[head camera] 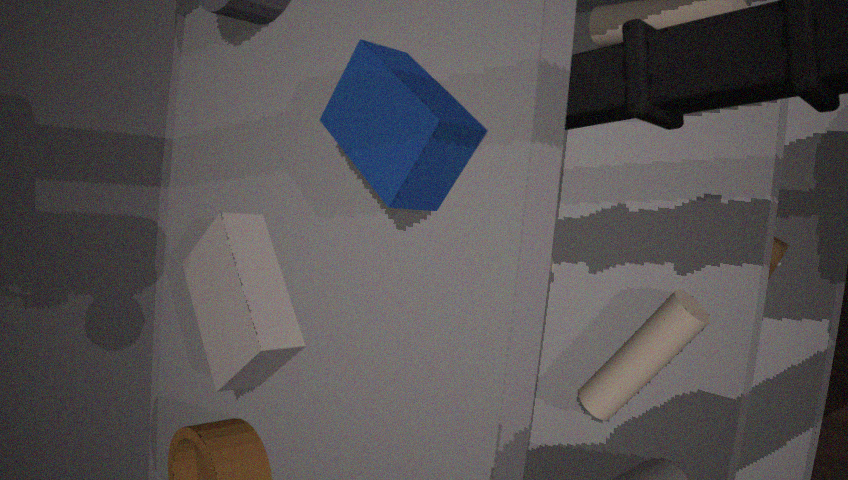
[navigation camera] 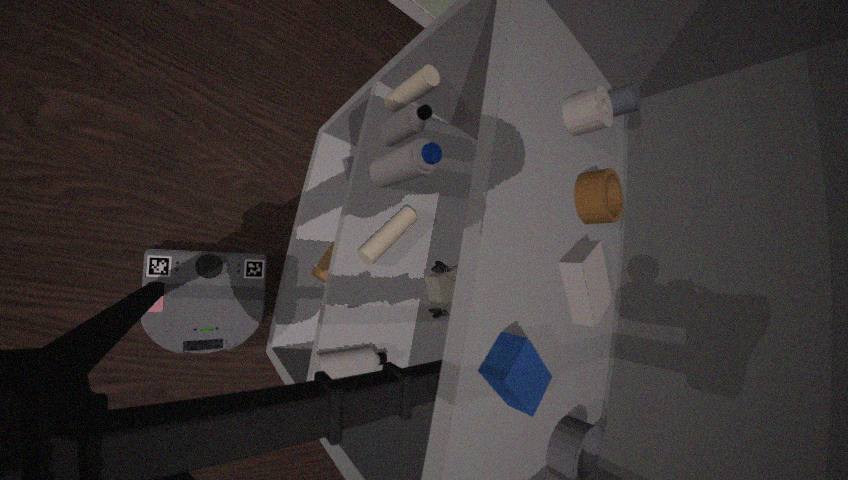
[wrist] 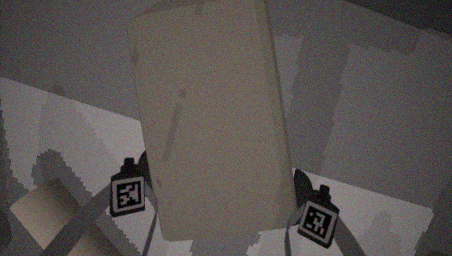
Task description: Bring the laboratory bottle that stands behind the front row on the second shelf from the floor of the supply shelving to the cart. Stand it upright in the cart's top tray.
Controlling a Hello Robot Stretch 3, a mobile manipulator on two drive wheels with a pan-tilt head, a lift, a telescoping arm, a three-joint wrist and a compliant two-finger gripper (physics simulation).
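Seen in the pictures: gripper, fingertip midpoint: [navigation camera: 432, 288]; robot's base at its link origin: [navigation camera: 209, 264].
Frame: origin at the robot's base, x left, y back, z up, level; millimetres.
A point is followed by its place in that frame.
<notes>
My gripper [navigation camera: 439, 289] {y 21, x -520, z 594 mm} [wrist: 225, 176] {y 21, x -520, z 594 mm} is shut on a beige box [navigation camera: 443, 285] {y 7, x -513, z 648 mm} [wrist: 210, 100], one finger on each long side. In the navigation view they are at the edge of the shelving's upper board [navigation camera: 499, 255] {y -69, x -307, z 991 mm} [head camera: 404, 356] {y -62, x -348, z 991 mm}, which partly hides them. A whitish bottle with a blue cap [navigation camera: 404, 163] {y -265, x -344, z 696 mm}, which looks like the laboratory bottle, stands on the lower shelf, apart from the gripper and in shade. A smaller grey bottle with a black cap [navigation camera: 407, 123] {y -377, x -369, z 660 mm} is beside it. The cart does not show clearly.
A cream cylinder [head camera: 642, 356] {y -112, x -381, z 585 mm} [navigation camera: 387, 234] {y -116, x -377, z 584 mm} stands between bottle and gripper, another [navigation camera: 413, 88] {y -469, x -378, z 665 mm} farther along. My arm [head camera: 714, 65] {y 96, x -158, z 948 mm} [navigation camera: 380, 395] {y 94, x -167, z 949 mm} crosses above a black-capped white bottle [navigation camera: 351, 360] {y 188, x -298, z 579 mm}. The upper board bears a blue box [head camera: 380, 118] {y 82, x -323, z 1031 mm} [navigation camera: 514, 374] {y 69, x -295, z 1031 mm}, a white box [head camera: 243, 297] {y -26, x -480, z 1031 mm} [navigation camera: 586, 285] {y -29, x -477, z 1030 mm} and an orange ring [head camera: 238, 446] {y -150, x -524, z 1014 mm} [navigation camera: 589, 199] {y -172, x -512, z 1018 mm}.
</notes>
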